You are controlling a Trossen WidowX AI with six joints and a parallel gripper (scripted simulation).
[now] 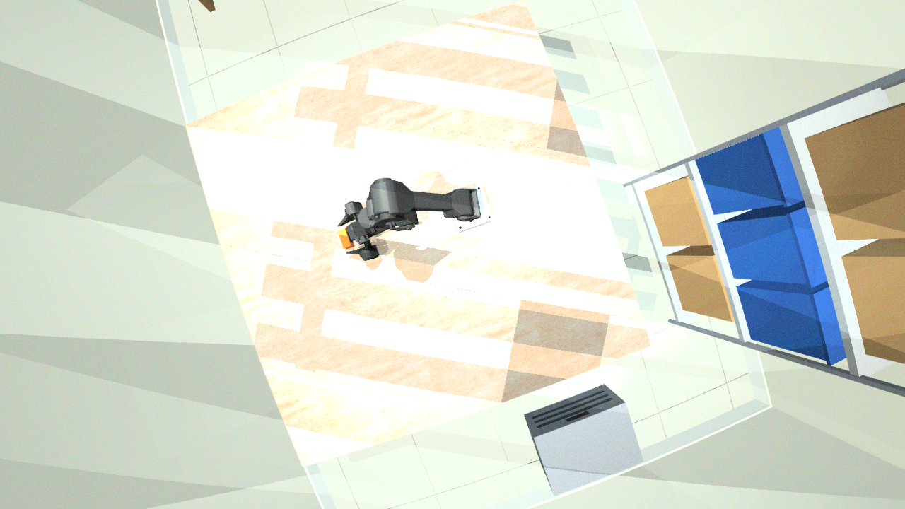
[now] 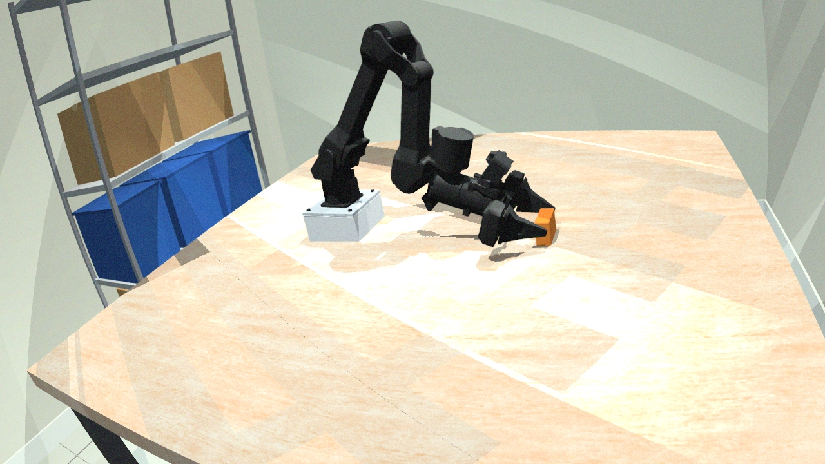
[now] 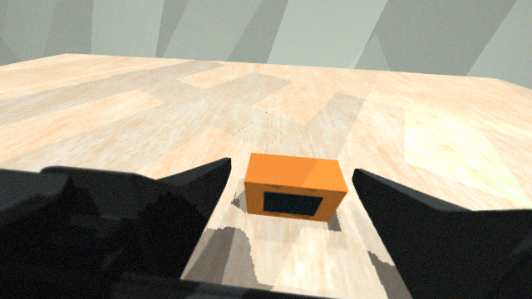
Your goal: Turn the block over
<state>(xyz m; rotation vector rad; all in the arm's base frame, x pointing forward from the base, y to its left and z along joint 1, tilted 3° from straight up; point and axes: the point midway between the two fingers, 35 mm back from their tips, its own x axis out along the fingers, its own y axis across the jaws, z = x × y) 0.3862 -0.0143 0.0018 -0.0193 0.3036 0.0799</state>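
Now: the orange block 20 mm behind my gripper tip and 10 mm below it.
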